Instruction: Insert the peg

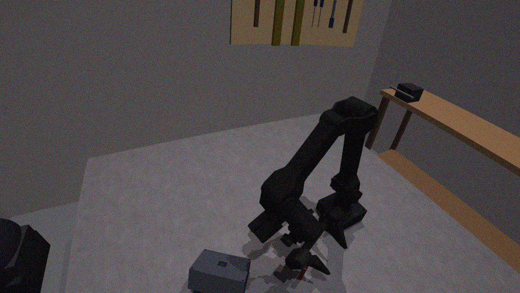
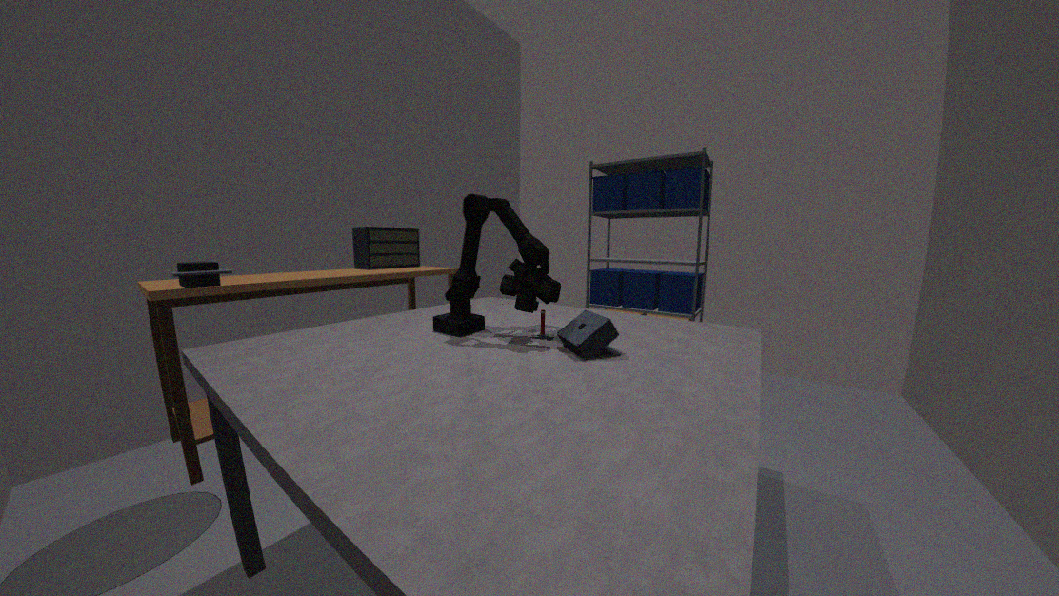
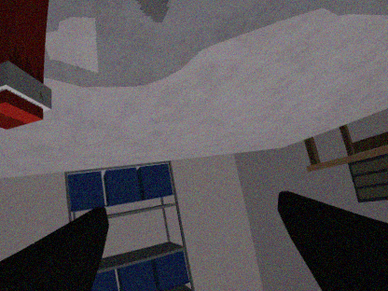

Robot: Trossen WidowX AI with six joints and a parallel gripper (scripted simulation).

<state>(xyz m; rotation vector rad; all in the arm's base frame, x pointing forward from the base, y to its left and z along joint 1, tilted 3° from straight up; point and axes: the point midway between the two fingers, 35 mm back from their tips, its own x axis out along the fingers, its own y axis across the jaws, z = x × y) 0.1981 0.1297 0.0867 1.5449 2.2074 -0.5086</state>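
Right now the square peg is 6 cm ahead of my gripper tip, 4 cm to the right of it and 5 cm below it. From my gripper tip the other things lie so: panel block 25 cm ahead, 13 cm to the right, 6 cm below.
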